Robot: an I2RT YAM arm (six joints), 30 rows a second.
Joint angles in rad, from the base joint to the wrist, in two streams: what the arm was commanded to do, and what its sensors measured. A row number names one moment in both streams.
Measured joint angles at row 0:
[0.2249, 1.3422, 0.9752, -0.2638, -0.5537, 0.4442]
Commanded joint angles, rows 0 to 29:
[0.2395, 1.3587, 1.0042, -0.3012, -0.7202, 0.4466]
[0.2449, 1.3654, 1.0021, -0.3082, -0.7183, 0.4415]
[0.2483, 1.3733, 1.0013, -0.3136, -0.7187, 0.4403]
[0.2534, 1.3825, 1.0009, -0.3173, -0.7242, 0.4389]
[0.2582, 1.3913, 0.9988, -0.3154, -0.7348, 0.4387]
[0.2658, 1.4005, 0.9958, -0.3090, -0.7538, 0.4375]
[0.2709, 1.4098, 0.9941, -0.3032, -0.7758, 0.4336]
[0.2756, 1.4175, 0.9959, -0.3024, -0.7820, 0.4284]
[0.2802, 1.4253, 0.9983, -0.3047, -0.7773, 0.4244]
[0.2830, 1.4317, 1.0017, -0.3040, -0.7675, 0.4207]
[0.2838, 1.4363, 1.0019, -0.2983, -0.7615, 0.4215]
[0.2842, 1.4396, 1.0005, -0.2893, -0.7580, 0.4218]
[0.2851, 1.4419, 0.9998, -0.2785, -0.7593, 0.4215]
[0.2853, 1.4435, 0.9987, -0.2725, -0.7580, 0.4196]
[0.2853, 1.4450, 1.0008, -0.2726, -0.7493, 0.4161]
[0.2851, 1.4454, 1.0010, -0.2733, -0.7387, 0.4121]
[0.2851, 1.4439, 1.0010, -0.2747, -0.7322, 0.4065]
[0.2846, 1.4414, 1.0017, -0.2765, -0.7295, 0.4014]
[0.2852, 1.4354, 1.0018, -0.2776, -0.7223, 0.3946]
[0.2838, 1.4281, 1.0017, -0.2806, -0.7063, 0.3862]
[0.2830, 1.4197, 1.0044, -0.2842, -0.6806, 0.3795]
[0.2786, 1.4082, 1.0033, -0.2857, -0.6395, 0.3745]
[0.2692, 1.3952, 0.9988, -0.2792, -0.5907, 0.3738]
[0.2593, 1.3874, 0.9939, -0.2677, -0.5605, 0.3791]
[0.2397, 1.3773, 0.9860, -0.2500, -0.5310, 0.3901]
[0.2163, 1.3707, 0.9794, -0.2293, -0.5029, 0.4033]
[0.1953, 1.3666, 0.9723, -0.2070, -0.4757, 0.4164]
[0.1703, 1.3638, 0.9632, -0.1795, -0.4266, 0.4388]
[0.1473, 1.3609, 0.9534, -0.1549, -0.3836, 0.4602]
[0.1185, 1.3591, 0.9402, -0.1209, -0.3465, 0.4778]
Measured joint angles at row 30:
[0.1745, 1.3834, 0.9665, -0.2241, -0.5190, 0.4316]
